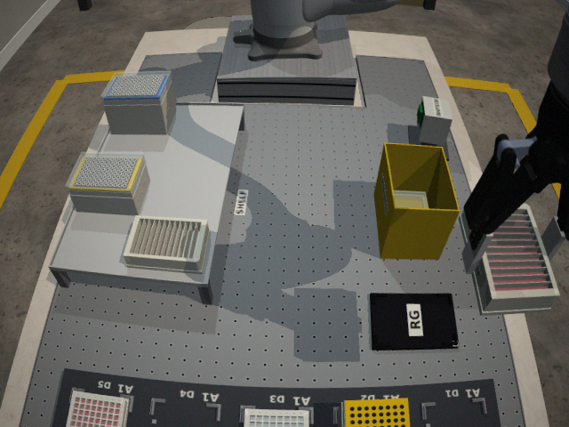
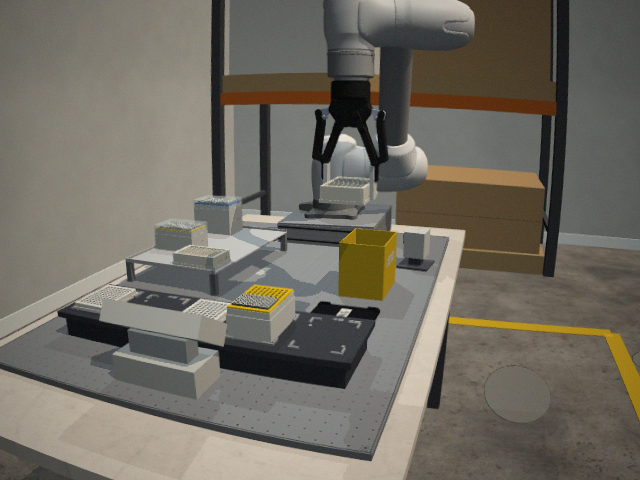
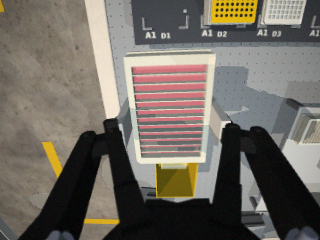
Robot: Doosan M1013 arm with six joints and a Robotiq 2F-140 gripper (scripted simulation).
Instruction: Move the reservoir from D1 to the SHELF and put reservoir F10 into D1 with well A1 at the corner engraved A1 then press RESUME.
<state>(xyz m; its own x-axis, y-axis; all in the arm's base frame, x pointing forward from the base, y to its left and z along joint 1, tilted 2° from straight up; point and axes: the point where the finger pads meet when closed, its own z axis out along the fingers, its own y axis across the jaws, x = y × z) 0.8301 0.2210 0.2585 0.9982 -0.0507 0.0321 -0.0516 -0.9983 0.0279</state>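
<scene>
Right now the yellow tip rack is 14 cm ahead of my hand, 14 cm to the right of it and 21 cm below it. Round my hand: yellow bin: 28 cm behind, 27 cm below; then black RG nest: 8 cm behind, 2 cm to the right, 31 cm below; then cream 12-trough reservoir: 2 cm below.
</scene>
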